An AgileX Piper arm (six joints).
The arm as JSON. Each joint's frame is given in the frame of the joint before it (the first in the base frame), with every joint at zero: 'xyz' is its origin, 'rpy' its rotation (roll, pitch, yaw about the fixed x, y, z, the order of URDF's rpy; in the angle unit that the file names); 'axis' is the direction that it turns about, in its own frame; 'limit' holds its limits. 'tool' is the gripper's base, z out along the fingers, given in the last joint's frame.
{
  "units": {
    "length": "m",
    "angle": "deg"
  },
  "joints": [
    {
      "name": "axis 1",
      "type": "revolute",
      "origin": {
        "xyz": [
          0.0,
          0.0,
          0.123
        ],
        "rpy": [
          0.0,
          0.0,
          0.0
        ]
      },
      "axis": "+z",
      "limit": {
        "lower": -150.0,
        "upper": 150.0
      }
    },
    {
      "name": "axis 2",
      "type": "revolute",
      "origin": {
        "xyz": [
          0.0,
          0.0,
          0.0
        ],
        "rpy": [
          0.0,
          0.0,
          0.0
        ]
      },
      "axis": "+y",
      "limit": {
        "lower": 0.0,
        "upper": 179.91
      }
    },
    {
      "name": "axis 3",
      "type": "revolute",
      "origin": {
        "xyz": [
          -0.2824,
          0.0,
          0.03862
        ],
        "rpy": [
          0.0,
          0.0,
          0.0
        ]
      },
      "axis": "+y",
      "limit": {
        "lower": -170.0,
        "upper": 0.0
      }
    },
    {
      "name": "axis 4",
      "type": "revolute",
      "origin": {
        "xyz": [
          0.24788,
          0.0,
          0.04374
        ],
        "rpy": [
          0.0,
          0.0,
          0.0
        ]
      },
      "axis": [
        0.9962,
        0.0,
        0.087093
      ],
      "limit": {
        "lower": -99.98,
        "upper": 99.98
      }
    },
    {
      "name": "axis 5",
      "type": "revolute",
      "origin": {
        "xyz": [
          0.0,
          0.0,
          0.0
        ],
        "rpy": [
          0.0,
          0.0,
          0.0
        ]
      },
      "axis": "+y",
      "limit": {
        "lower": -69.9,
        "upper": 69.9
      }
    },
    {
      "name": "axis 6",
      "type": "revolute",
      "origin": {
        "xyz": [
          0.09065,
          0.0,
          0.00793
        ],
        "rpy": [
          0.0,
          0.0,
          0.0
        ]
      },
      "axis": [
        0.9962,
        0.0,
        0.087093
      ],
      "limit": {
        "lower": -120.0,
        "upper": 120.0
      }
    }
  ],
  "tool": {
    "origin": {
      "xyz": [
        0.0,
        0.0,
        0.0
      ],
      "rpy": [
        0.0,
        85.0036,
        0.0
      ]
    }
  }
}
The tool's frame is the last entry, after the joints.
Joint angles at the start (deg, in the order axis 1, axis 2, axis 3, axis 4, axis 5, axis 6):
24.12, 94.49, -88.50, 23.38, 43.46, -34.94
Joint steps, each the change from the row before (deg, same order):
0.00, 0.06, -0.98, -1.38, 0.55, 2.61
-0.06, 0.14, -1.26, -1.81, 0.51, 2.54
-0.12, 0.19, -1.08, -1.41, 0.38, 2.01
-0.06, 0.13, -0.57, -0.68, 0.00, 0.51
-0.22, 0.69, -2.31, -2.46, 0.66, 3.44
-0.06, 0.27, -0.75, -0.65, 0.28, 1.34
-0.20, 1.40, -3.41, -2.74, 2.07, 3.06
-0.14, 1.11, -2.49, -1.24, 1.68, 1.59
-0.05, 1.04, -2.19, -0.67, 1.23, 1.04
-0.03, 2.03, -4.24, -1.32, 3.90, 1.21
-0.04, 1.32, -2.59, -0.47, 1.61, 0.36
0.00, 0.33, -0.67, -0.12, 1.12, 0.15
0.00, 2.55, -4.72, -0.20, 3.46, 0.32
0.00, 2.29, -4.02, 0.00, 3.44, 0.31
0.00, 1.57, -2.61, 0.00, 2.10, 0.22
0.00, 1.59, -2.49, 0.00, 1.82, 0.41
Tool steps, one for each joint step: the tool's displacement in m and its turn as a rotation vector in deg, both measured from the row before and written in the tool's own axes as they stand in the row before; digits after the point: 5 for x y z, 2 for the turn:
-0.00278, -0.00137, -0.00258, 0.75, 0.14, 1.37
-0.00357, -0.00240, -0.00302, 1.16, 0.05, 1.00
-0.00295, -0.00251, -0.00220, 1.00, -0.02, 0.88
-0.00182, -0.00142, -0.00094, 0.58, -0.19, -0.03
-0.00615, -0.00509, -0.00262, 1.83, -0.18, 1.51
-0.00189, -0.00141, -0.00047, 0.46, -0.02, 0.83
-0.00706, -0.00540, -0.00083, 1.68, 0.72, 0.97
-0.00483, -0.00308, 0.00002, 0.71, 0.56, 0.65
-0.00457, -0.00188, 0.00054, 0.37, 0.21, 0.48
-0.00611, -0.00252, 0.00111, 0.34, 1.88, 0.14
-0.00455, -0.00167, 0.00116, 0.20, 0.42, -0.04
-0.00009, -0.00006, 0.00020, -0.13, 0.78, 0.04
-0.00681, -0.00153, 0.00319, -0.33, 1.27, -0.05
-0.00428, -0.00091, 0.00360, -0.55, 1.64, 0.09
-0.00258, -0.00069, 0.00298, -0.33, 1.02, 0.08
-0.00241, -0.00079, 0.00362, -0.27, 0.89, 0.29

